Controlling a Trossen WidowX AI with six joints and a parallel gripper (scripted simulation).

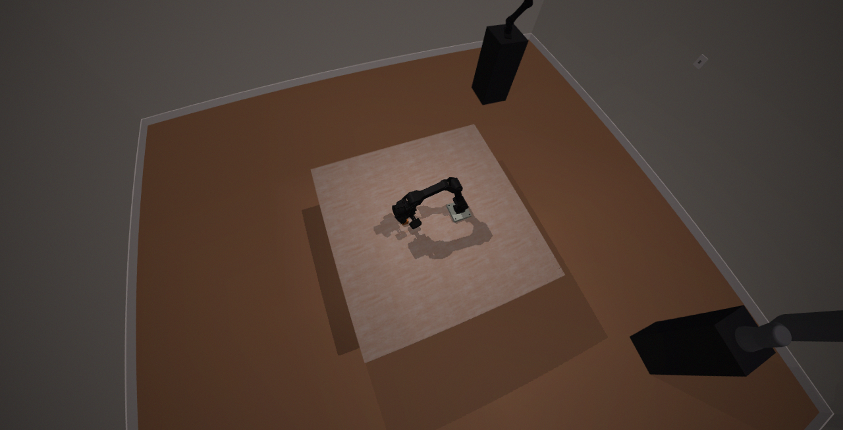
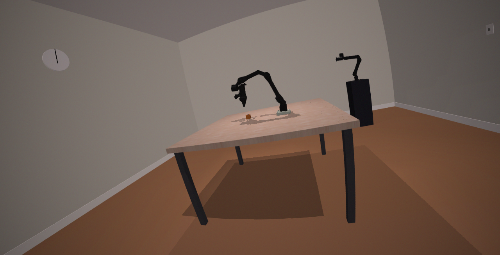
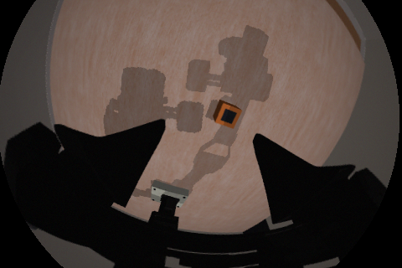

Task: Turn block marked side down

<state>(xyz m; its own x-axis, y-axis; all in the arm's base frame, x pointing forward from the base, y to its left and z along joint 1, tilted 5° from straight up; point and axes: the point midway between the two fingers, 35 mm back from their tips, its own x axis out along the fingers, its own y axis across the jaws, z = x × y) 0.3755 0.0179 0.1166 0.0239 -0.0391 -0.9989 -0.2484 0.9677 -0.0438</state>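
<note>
Right now my gripper tip is 5 cm to the left of the orange block and 11 cm above it.
</note>
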